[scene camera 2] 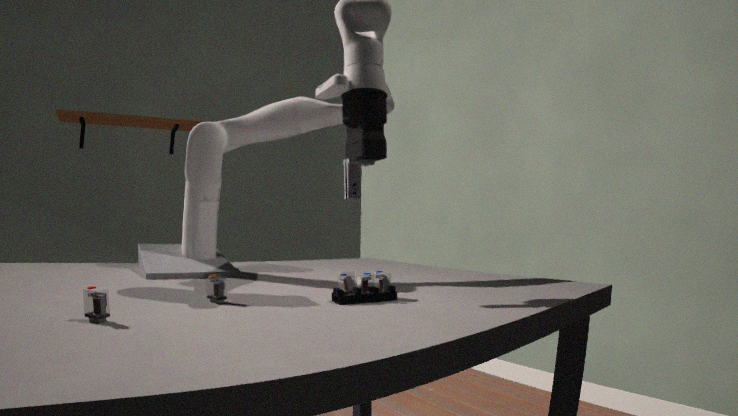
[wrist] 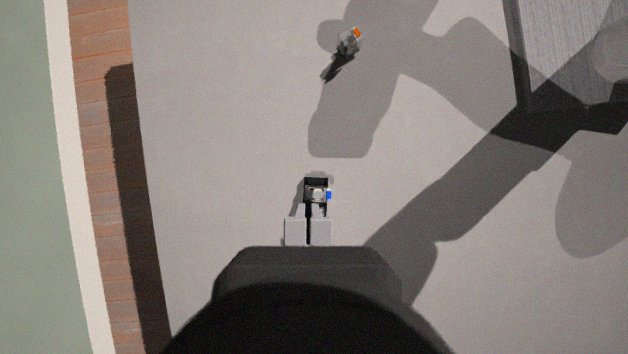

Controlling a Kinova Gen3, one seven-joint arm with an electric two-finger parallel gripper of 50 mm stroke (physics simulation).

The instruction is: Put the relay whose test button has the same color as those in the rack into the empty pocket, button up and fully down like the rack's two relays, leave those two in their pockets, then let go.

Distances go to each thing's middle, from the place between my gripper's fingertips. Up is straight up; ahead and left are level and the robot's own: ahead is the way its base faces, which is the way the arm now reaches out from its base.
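Black rack (scene camera 2: 338,297): 16 cm below my hand and 3 cm to the left of it.
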